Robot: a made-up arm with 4 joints.
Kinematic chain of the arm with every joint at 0, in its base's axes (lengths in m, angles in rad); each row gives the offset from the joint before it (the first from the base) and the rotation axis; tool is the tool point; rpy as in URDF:
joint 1: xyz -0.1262 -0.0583 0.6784 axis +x
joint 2: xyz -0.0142 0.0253 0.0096 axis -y
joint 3: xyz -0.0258 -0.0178 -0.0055 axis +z
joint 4: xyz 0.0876 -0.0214 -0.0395 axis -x
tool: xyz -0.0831 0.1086 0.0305 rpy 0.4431 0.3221 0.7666
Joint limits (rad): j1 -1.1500..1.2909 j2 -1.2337..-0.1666 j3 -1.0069..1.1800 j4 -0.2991..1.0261
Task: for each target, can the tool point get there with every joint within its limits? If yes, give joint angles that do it. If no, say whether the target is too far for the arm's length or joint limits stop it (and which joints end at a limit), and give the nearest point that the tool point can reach.
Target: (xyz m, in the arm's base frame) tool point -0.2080 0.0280 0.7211
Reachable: yes | joints 0.8310 -0.9642 -0.2297 0.5982
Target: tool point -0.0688 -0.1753 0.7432
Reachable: no: joint limits stop it (at a limit: joint 1, joint 2, joint 3, joint 4) | nearest point -0.1556 -0.1451 0.7446 | short by 0.092 m
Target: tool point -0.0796 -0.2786 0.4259
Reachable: no: too far | nearest point -0.1409 -0.1397 0.5851 | short by 0.220 m
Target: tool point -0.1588 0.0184 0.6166
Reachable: yes | joints 0.0682 -0.6917 -0.6997 0.5032
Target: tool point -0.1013 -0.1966 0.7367
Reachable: no: joint limits stop it (at a limit: joint 1, joint 2, joint 3, joint 4) | nearest point -0.1556 -0.1451 0.7446 | short by 0.075 m
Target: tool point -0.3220 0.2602 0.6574
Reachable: no: too far | nearest point -0.2207 0.0574 0.6708 | short by 0.227 m
